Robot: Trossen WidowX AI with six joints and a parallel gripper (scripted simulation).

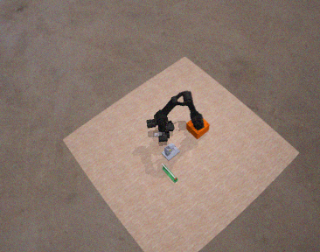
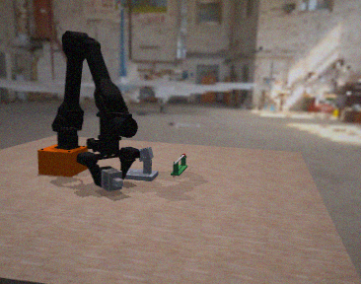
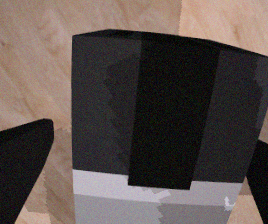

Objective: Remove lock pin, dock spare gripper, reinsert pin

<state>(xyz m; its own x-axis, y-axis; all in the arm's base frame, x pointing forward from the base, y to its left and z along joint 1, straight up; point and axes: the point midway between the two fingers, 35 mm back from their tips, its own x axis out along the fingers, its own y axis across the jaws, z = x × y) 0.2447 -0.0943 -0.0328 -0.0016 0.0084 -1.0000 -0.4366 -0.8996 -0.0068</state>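
My gripper tip is now 10 mm short of the spare gripper, 10 mm to the left of it and 10 mm below it. From my gripper tip the other things lie so: green cradle 100 mm ahead, 290 mm to the left, 10 mm above; then mount 30 mm ahead, 150 mm to the left, 40 mm above.
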